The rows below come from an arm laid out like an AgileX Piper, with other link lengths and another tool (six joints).
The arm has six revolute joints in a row. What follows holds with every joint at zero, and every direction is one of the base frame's.
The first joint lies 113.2 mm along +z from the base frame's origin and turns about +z.
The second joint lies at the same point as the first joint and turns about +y.
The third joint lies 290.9 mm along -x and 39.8 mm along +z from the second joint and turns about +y.
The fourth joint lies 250.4 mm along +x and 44.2 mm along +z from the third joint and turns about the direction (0.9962, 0, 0.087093).
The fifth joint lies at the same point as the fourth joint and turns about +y.
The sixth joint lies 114.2 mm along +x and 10 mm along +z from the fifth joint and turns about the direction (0.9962, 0, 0.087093).
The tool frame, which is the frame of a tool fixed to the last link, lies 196.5 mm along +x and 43 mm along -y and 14.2 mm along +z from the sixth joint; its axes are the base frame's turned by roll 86.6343, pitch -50.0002 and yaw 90.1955 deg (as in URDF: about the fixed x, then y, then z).
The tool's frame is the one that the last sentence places.
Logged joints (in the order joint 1, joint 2, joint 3, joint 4, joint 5, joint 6), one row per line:
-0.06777, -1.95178, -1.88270, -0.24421, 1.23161, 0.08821
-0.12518, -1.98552, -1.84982, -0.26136, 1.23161, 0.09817
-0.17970, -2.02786, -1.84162, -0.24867, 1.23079, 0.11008
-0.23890, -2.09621, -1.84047, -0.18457, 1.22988, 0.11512
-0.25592, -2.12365, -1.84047, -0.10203, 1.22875, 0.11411
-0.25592, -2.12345, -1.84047, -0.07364, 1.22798, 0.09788
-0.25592, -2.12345, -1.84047, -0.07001, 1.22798, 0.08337
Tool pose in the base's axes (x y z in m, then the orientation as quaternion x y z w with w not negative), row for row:
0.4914, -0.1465, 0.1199, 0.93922, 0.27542, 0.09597, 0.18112
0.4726, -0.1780, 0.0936, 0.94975, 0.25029, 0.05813, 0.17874
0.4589, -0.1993, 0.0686, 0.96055, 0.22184, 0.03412, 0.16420
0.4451, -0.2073, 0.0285, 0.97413, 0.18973, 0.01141, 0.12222
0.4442, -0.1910, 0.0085, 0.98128, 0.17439, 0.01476, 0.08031
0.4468, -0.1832, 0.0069, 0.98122, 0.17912, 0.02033, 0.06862
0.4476, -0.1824, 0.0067, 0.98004, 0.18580, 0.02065, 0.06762
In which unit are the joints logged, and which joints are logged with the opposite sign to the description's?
The joints are logged in radians. Opposite sign: joint 2.
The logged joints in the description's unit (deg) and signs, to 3 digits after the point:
-3.883, 111.829, -107.871, -13.992, 70.566, 5.054
-7.172, 113.762, -105.987, -14.975, 70.566, 5.625
-10.296, 116.188, -105.517, -14.248, 70.519, 6.307
-13.688, 120.104, -105.451, -10.575, 70.467, 6.596
-14.663, 121.676, -105.451, -5.846, 70.402, 6.538
-14.663, 121.665, -105.451, -4.219, 70.358, 5.608
-14.663, 121.665, -105.451, -4.011, 70.358, 4.777

